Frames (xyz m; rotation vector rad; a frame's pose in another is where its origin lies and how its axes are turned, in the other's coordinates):
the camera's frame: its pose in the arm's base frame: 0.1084 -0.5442 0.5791 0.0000 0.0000 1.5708
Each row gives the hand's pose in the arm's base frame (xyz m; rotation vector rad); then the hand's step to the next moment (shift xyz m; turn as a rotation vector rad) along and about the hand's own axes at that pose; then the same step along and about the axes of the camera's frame.
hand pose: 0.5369 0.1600 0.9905 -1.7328 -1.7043 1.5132
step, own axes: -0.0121 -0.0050 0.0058 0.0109 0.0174 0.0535
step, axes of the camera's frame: -0.0116 0.0045 0.0071 -0.0195 0.0352 -0.0408
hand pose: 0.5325 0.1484 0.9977 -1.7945 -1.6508 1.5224
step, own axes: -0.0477 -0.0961 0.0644 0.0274 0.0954 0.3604
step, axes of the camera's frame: -0.0377 0.0964 0.0704 -0.1631 0.2403 -0.2354
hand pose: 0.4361 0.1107 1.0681 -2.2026 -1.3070 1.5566
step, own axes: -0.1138 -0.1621 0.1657 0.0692 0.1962 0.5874
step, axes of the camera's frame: -0.0391 0.2371 0.0944 -0.2732 0.3666 -0.4234
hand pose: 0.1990 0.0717 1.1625 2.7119 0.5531 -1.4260
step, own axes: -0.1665 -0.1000 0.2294 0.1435 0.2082 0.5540
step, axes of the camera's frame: 0.0013 0.3002 0.0144 -0.2561 0.2978 -0.4654
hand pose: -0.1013 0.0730 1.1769 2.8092 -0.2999 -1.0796
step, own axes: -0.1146 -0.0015 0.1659 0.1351 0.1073 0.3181
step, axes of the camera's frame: 0.0210 0.1946 -0.0485 -0.1470 0.1310 -0.3036
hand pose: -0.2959 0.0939 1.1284 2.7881 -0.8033 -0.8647
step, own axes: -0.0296 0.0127 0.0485 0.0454 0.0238 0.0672
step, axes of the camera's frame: 0.0068 0.0533 -0.0224 -0.0408 0.0164 -0.0722
